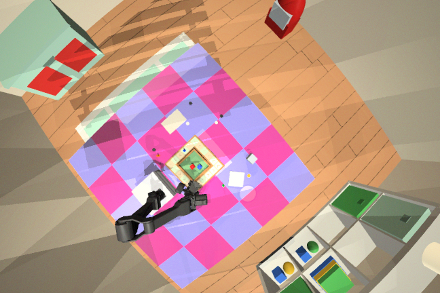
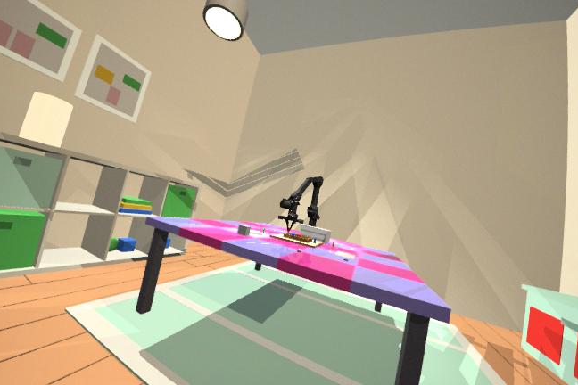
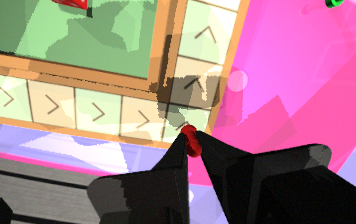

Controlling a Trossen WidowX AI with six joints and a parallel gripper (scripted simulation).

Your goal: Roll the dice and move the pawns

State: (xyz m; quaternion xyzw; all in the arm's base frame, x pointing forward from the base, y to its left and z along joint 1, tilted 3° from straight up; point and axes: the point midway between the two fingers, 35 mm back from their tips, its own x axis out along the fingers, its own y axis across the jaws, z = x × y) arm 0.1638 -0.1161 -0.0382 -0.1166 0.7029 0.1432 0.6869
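Right now the blue pawn is 120 mm ahead of my gripper tip, 230 mm to the left of it and 10 mm below it. From my gripper tip the other things lie so: red pawn (10 mm above); then grey block (420 mm ahead, 100 mm to the right, 10 mm below); then green peg (160 mm ahead, 110 mm to the right, 20 mm below).
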